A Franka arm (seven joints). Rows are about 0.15 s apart.
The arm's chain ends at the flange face. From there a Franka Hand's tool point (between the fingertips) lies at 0.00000 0.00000 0.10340 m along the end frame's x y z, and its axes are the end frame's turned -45 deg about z.
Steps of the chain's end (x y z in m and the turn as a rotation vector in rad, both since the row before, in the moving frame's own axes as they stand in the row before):
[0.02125 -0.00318 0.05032 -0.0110 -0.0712 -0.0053]
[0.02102 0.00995 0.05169 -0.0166 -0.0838 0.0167]
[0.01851 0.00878 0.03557 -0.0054 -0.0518 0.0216]
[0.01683 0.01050 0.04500 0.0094 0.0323 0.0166]
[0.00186 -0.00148 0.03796 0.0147 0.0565 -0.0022]
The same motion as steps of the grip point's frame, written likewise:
[0.01126 0.00840 0.05005 0.0426 -0.0581 -0.0053]
[0.00054 0.01693 0.05131 0.0475 -0.0710 0.0167]
[0.00274 0.01586 0.03543 0.0328 -0.0404 0.0216]
[0.00751 0.02102 0.04494 -0.0162 0.0295 0.0166]
[0.00757 0.00332 0.03778 -0.0296 0.0503 -0.0022]

